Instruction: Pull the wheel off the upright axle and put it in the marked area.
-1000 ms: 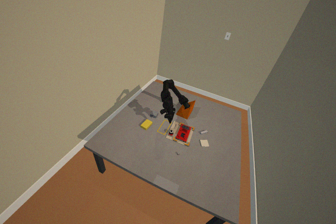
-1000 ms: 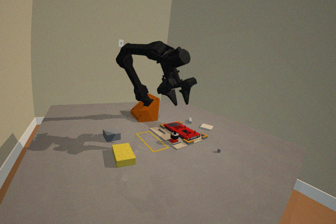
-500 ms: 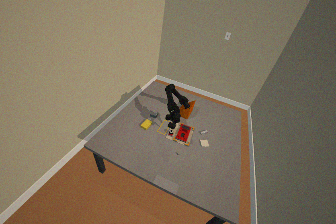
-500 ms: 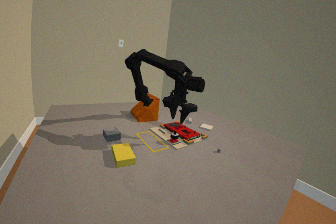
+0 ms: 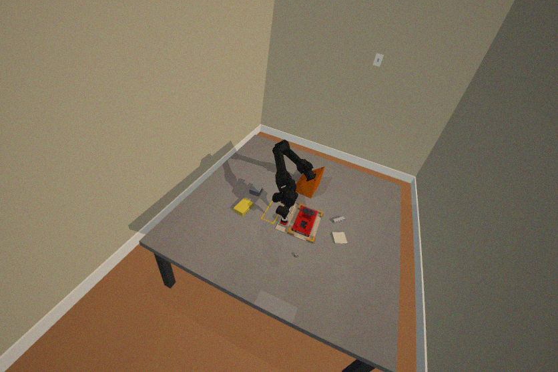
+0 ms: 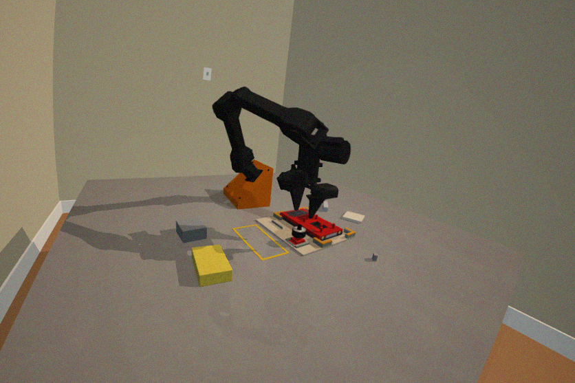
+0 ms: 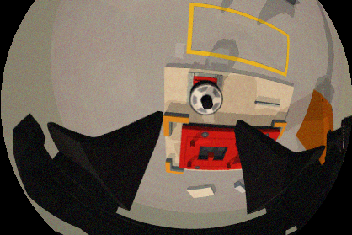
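The wheel is 6 cm below my gripper tip and 1 cm behind it. The rest, counted from my gripper tip: upright axle: 6 cm below, 1 cm behind; then yellow block: 26 cm to the right, 8 cm below, 2 cm behind; then grey block: 24 cm to the right, 19 cm behind, 8 cm below.
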